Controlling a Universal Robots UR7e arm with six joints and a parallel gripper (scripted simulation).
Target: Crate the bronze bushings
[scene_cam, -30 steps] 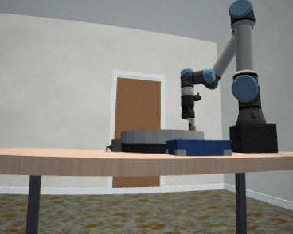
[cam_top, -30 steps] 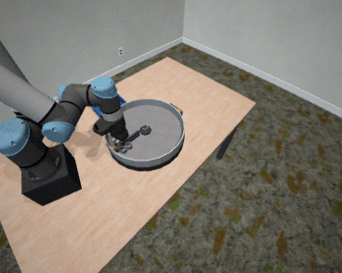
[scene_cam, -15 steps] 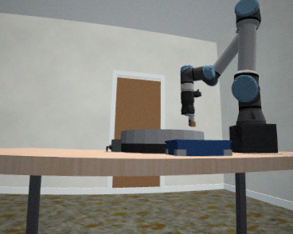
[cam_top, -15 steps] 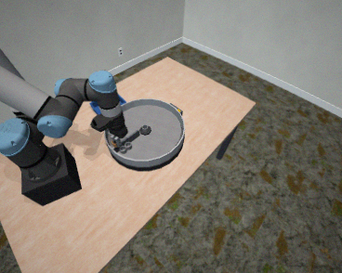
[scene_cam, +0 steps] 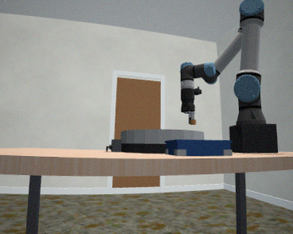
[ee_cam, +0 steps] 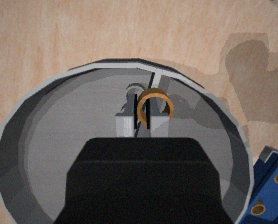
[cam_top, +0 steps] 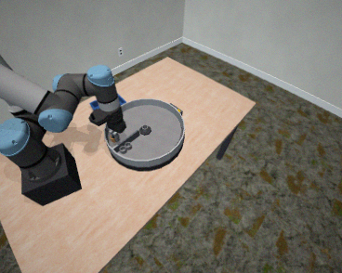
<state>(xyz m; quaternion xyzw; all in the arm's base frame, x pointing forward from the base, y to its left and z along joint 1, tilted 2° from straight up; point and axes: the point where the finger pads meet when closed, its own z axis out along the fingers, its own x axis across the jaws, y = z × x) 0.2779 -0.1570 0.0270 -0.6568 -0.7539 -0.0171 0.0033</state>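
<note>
Now: hand 200 mm short of the blue crate, 330 mm to the right of it and 150 mm above it. Also, from my hand: grey turning table 180 mm ahead, 10 mm to the right, 120 mm below.
</note>
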